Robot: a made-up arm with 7 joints. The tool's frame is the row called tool.
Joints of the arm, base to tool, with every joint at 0 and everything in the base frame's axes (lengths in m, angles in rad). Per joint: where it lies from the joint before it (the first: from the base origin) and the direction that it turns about. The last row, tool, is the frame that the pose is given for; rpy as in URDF.
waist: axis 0.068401 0.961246 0.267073 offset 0 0 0
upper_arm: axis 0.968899 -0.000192 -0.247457 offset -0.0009 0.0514 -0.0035
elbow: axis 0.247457 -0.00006 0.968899 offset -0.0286 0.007 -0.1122
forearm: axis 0.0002 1 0.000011 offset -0.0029 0 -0.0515
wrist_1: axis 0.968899 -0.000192 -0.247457 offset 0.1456 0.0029 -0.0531
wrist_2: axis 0.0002 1 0.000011 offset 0.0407 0 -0.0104
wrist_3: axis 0.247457 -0.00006 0.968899 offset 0.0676 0 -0.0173
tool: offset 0 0 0 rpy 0 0.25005 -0.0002
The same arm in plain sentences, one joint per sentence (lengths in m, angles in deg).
The arm has seven revolute joints in a row. What follows holds with every joint at zero, and every direction is one of the base frame's.
The first joint sits at the same point as the base frame's origin and turns about the direction (0.068403, 0.961235, 0.26711).
The second joint sits 0.0009 m along -x and 0.0514 m along +y and 0.0035 m along -z from the first joint and turns about the direction (0.968889, -0.0002, -0.247497).
The third joint sits 0.0286 m along -x and 0.007 m along +y and 0.1122 m along -z from the second joint and turns about the direction (0.247497, -0.0001, 0.968889).
The fourth joint sits 0.0029 m along -x and 0.0515 m along -z from the third joint and turns about the direction (0.0002, 1, 0).
The fifth joint sits 0.1456 m along +x and 0.0029 m along +y and 0.0531 m along -z from the fourth joint and turns about the direction (0.968889, -0.0002, -0.247497).
The sixth joint sits 0.0407 m along +x and 0.0104 m along -z from the fifth joint and turns about the direction (0.0002, 1, 0).
The seventh joint sits 0.0676 m along +x and 0.0173 m along -z from the sixth joint and turns about the direction (0.247497, -0.0001, 0.968889).
The tool frame, which is the frame that the pose is given for, sits at the same point as the seventh joint; its axes are the base frame's turned by roll 0, pitch 14.33 and yaw -0.01 deg (as in URDF: about the fixed x, then y, then z).

